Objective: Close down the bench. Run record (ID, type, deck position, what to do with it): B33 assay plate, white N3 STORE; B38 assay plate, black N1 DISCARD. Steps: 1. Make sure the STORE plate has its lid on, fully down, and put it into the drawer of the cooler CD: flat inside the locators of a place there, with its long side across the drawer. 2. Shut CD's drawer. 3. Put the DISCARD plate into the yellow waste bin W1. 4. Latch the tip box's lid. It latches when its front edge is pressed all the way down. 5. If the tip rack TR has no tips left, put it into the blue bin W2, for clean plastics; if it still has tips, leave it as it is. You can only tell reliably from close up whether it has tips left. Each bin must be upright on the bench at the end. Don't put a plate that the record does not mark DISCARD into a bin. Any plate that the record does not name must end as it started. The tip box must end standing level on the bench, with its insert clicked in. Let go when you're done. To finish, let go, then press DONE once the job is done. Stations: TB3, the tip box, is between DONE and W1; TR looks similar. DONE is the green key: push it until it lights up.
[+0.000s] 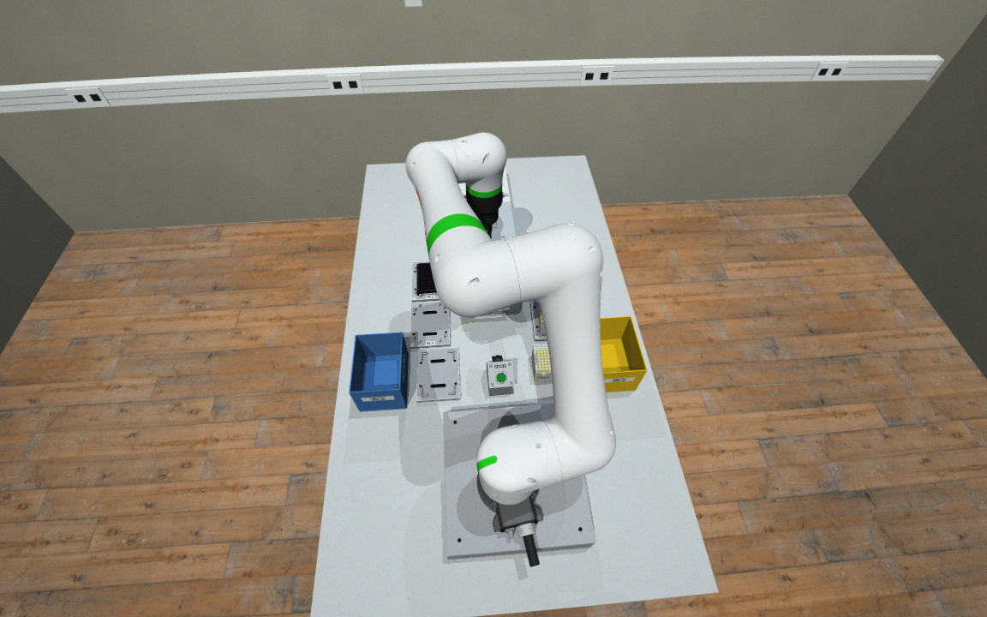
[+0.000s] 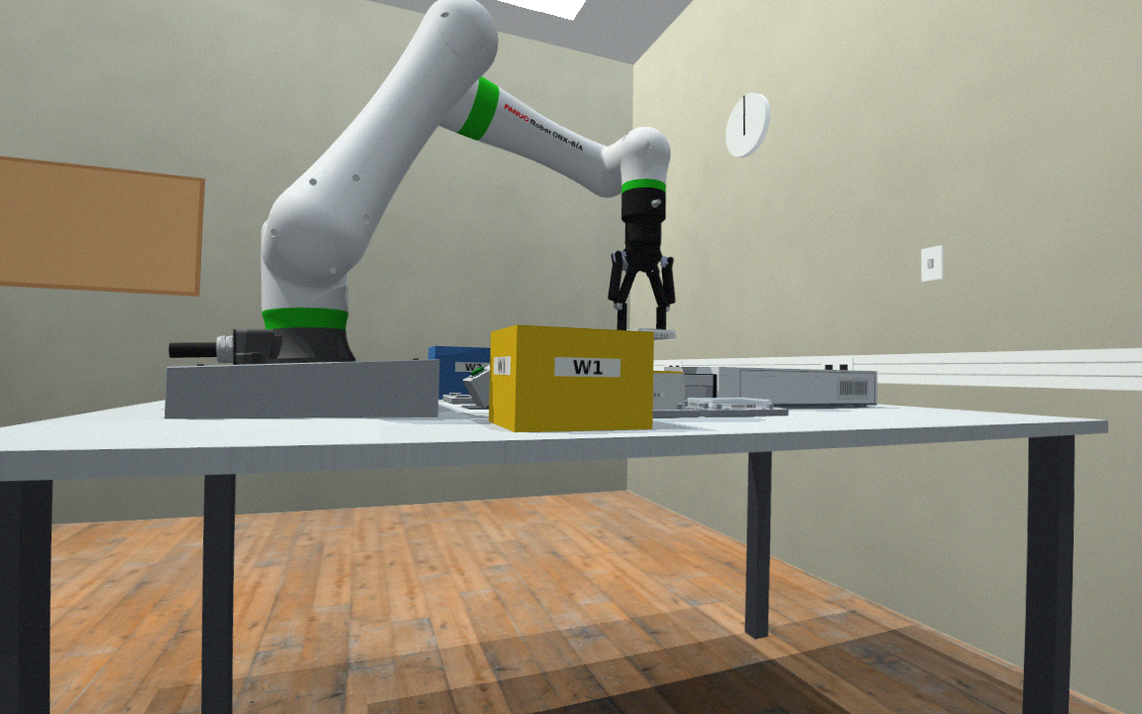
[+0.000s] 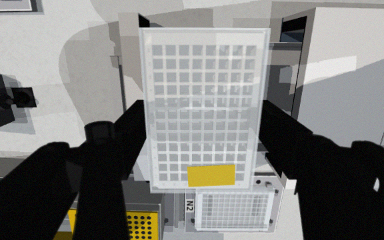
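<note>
Right now my hand is 40 mm short of the drawer, 20 mm to the left of it and 130 mm above it. The rest, counted from my hand: clear plate lid (20 mm below); then white plate (20 mm below); then cooler CD (180 mm ahead, 40 mm to the right, 130 mm below).
</note>
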